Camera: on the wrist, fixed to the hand. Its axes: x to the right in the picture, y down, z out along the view.
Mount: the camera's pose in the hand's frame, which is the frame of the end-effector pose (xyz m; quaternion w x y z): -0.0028 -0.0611 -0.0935 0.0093 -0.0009 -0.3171 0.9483
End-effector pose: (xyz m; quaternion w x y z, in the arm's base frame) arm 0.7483 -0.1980 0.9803 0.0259 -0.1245 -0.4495 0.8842
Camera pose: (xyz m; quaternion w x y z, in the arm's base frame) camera 0.7697 -0.0884 0.9770 0.9809 0.1471 -0.1049 -0.0719
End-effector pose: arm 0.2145 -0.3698 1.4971 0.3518 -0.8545 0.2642 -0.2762
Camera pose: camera 0.1667 -0.3731 1.5980 0.3482 0.1547 0.7015 0.6023
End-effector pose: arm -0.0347 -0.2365 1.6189 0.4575 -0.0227 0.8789 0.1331
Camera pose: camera -0.0978 -0.3194 1.6592 0.1567 0.8751 -0.1155 0.4431
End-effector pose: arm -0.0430 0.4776 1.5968 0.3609 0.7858 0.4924 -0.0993
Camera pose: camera -0.1147 0.5534 1.6369 0.2544 0.4424 -0.8550 0.0926
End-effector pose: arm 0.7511 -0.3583 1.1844 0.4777 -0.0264 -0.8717 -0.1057
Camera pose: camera 0.8210 -0.4374 1.2211 0.1718 0.8609 0.1345 -0.4596
